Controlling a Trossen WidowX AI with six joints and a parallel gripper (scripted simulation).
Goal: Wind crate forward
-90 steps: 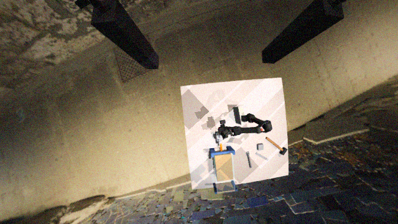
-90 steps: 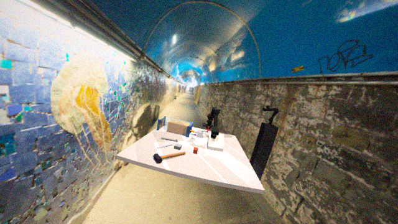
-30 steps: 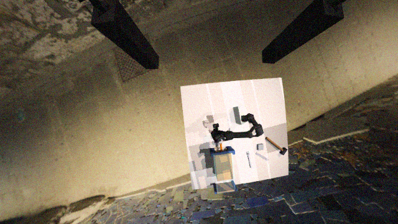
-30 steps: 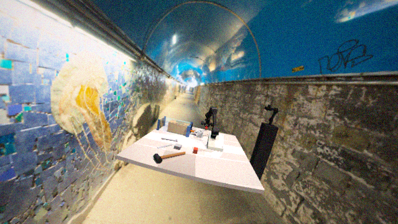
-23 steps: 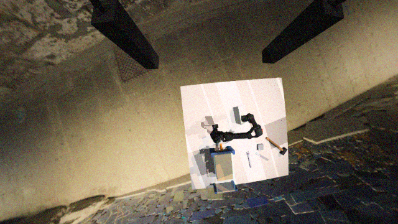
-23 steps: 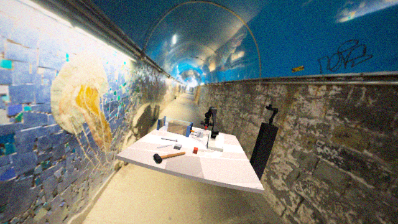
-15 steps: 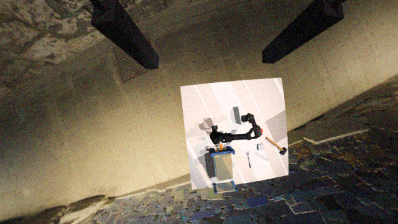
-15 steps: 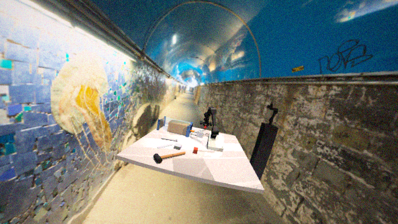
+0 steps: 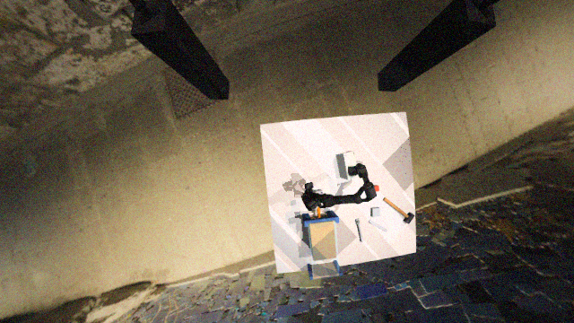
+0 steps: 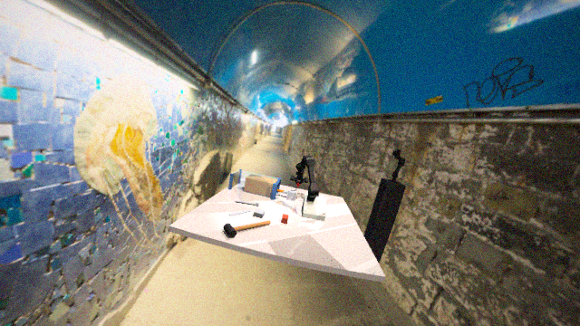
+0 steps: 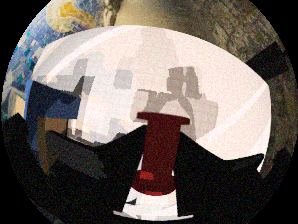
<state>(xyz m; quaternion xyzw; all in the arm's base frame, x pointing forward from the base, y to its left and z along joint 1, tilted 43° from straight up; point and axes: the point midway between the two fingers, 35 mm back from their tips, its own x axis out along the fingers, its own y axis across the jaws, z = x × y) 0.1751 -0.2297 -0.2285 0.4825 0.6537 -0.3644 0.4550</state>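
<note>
My gripper tip is now 1 cm short of the winch handle, 5 cm to the right of it and 3 cm above it. Round my gripper tip: hand winch (2 cm ahead, 10 cm to the left, 10 cm below); blue steel frame (19 cm ahead, 13 cm to the left, 2 cm below); dark red knob (2 cm to the left).
</note>
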